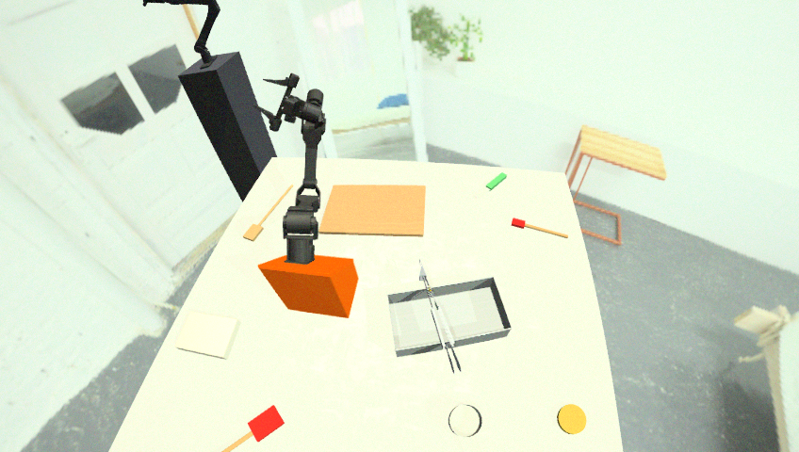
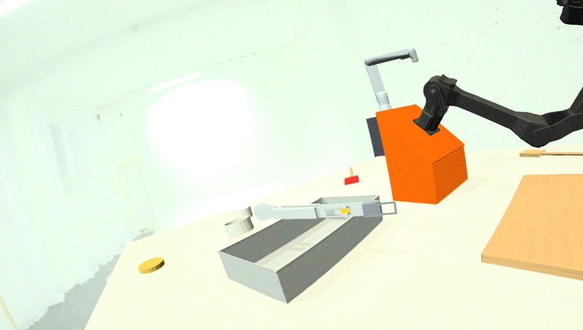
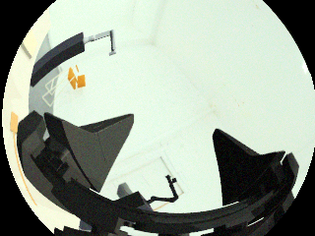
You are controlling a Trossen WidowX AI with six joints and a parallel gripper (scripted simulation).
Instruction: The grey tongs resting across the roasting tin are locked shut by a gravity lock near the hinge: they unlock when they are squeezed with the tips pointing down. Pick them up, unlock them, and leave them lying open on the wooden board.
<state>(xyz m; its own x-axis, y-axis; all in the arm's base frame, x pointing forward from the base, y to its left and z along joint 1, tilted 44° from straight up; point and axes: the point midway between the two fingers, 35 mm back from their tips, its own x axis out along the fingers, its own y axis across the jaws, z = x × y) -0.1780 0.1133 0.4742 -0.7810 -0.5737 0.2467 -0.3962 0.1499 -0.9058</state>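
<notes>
Now: the roasting tin 59 cm ahead of my gripper tip, 46 cm to the right of it and 43 cm below it. From my gripper tip the other things lie so: yellow disc 90 cm ahead, 72 cm to the right, 45 cm below; wooden board 32 cm ahead, 5 cm to the right, 45 cm below; cream pad 11 cm behind, 59 cm to the right, 44 cm below.
</notes>
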